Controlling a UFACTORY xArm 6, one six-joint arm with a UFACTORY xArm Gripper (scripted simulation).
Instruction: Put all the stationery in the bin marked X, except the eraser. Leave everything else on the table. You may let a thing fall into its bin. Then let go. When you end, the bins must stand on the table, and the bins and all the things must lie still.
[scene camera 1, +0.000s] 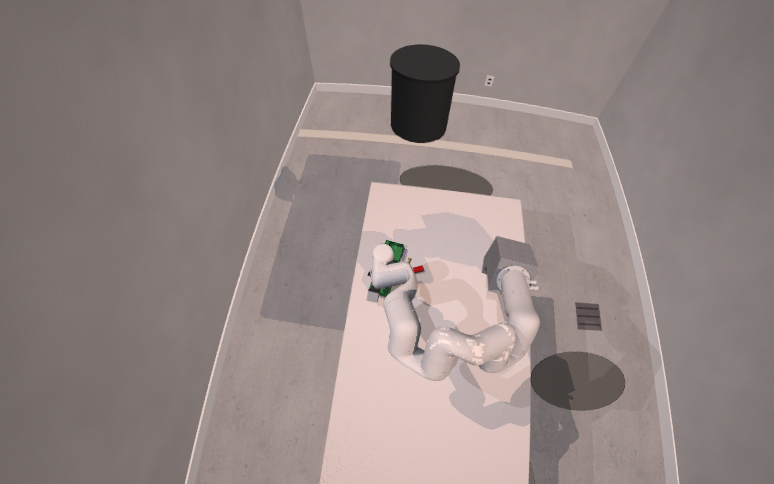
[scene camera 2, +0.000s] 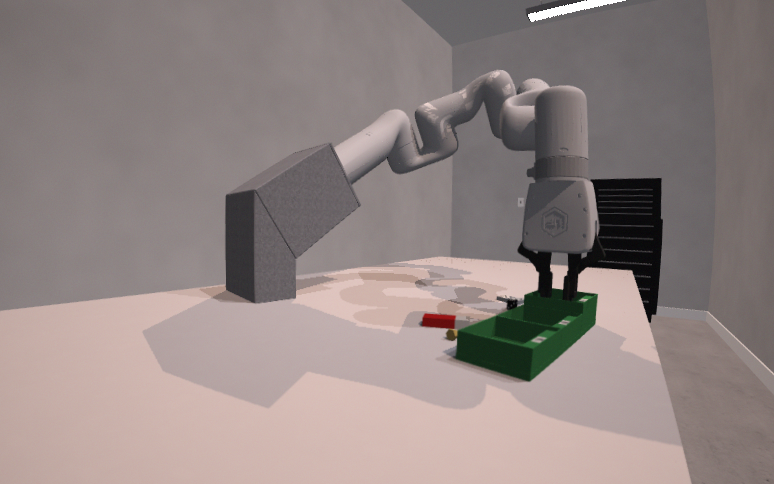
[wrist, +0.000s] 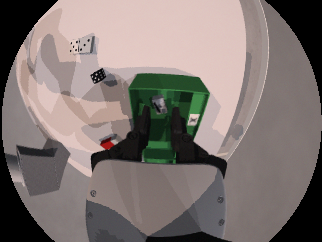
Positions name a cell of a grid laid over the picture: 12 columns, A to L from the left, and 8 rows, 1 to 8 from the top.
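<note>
A green bin (scene camera 2: I6) shows in the wrist view too (wrist: F5). The gripper (scene camera 2: I5) is also seen in the wrist view (wrist: G4).
</note>
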